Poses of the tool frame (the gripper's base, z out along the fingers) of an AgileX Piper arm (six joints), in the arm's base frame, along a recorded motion.
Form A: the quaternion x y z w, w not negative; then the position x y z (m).
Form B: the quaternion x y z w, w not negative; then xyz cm. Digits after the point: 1 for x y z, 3 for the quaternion.
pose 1, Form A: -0.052 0.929 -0.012 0.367 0.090 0.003 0.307
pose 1, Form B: -0.052 0.929 -0.012 0.367 9.0 0.3 30.7
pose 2, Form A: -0.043 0.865 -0.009 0.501 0.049 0.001 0.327
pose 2, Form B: -0.043 0.865 -0.009 0.501 4.9 0.1 32.7
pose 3, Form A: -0.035 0.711 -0.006 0.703 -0.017 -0.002 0.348
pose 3, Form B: -0.035 0.711 -0.006 0.703 -1.7 -0.2 34.8
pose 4, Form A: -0.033 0.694 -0.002 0.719 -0.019 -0.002 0.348
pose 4, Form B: -0.033 0.694 -0.002 0.719 -1.9 -0.2 34.8
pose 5, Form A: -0.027 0.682 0.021 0.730 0.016 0.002 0.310
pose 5, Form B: -0.027 0.682 0.021 0.730 1.6 0.2 31.0
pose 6, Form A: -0.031 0.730 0.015 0.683 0.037 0.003 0.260
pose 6, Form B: -0.031 0.730 0.015 0.683 3.7 0.3 26.0
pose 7, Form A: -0.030 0.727 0.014 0.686 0.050 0.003 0.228
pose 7, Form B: -0.030 0.727 0.014 0.686 5.0 0.3 22.8
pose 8, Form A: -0.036 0.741 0.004 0.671 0.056 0.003 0.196
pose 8, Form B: -0.036 0.741 0.004 0.671 5.6 0.3 19.6
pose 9, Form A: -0.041 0.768 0.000 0.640 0.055 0.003 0.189
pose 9, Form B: -0.041 0.768 0.000 0.640 5.5 0.3 18.9
